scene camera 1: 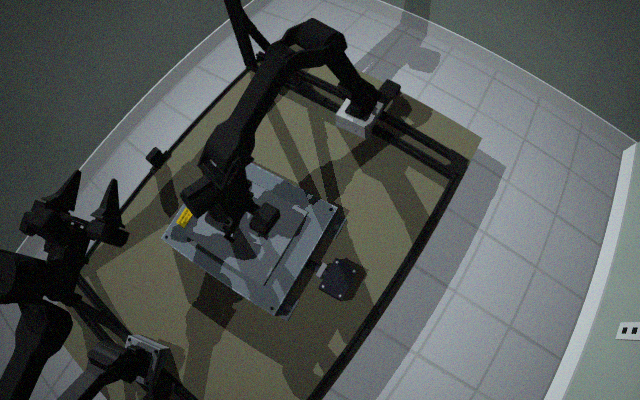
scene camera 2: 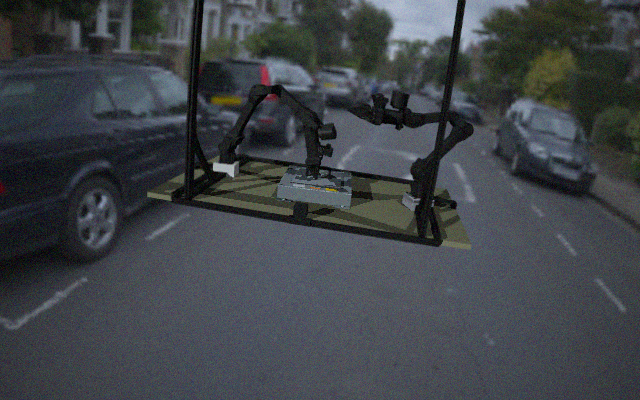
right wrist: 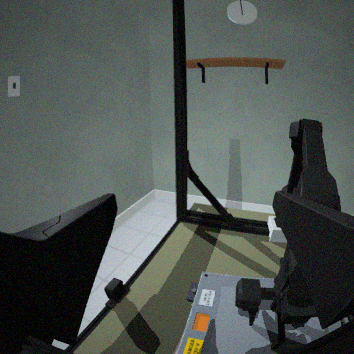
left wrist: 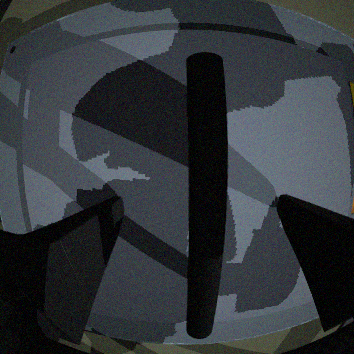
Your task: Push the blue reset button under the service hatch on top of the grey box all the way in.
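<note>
The grey box (scene camera 1: pixel 300 272) (scene camera 2: pixel 312 195) (right wrist: pixel 216 281) stands on the table. Its flat service hatch (scene camera 1: pixel 270 255) (left wrist: pixel 310 125) lies over the top, with a thin dark line along one edge. A black bar handle (left wrist: pixel 206 150) rises from the hatch. The blue reset button does not show in any view. My left gripper (scene camera 1: pixel 239 236) (scene camera 2: pixel 313 174) (left wrist: pixel 203 204) (right wrist: pixel 271 324) is open and points down low over the hatch, one finger on each side of the handle, with nothing held. My right gripper (scene camera 1: pixel 96 177) (scene camera 2: pixel 349 109) (right wrist: pixel 197 200) is open, empty and raised beyond the box's label side.
A black square unit (scene camera 1: pixel 342 279) with screws lies beside the box. Yellow (scene camera 1: pixel 184 217) (right wrist: pixel 193 346) and orange (right wrist: pixel 201 321) labels sit along one box edge. A black frame edges the table, with an upright post (right wrist: pixel 180 110). Broken shadows fall across the box top.
</note>
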